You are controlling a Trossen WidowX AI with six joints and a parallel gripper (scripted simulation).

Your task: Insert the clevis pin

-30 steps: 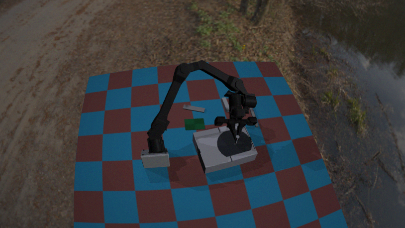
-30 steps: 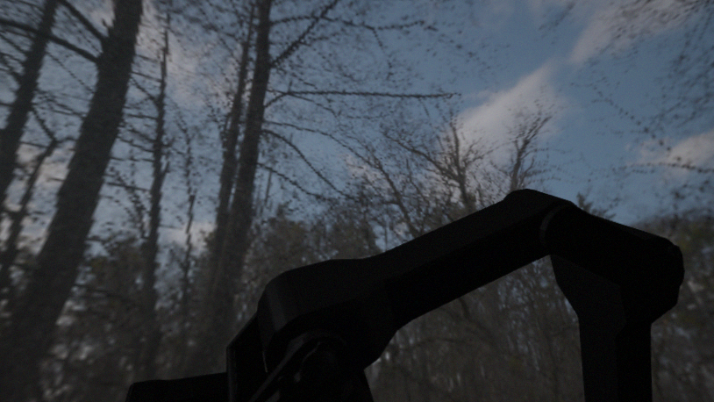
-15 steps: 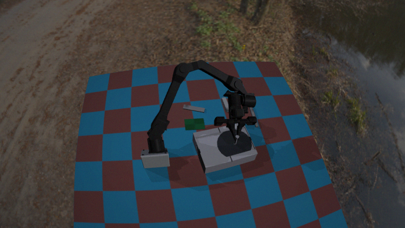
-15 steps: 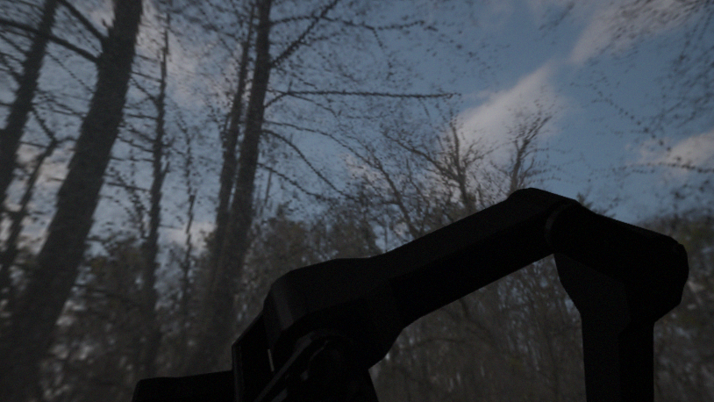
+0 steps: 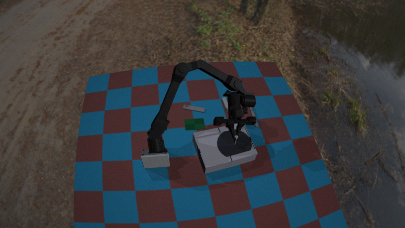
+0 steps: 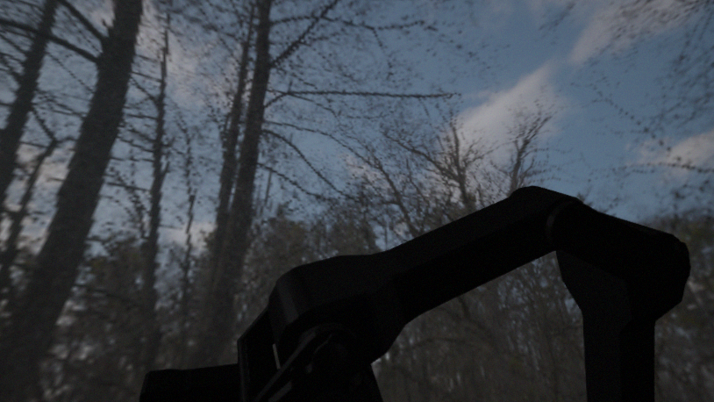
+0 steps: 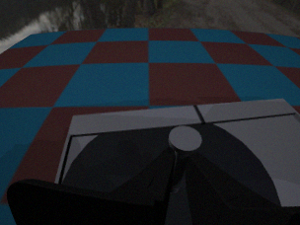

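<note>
Now: gripper tip 1 cm above the steel clevis pin. Round my gripper tip: steel tray (5 cm below, 4 cm behind, 1 cm to the left); then flat green piece (17 cm to the left, 16 cm behind, 9 cm below); then dark round disc (3 cm below, 1 cm to the left).
</note>
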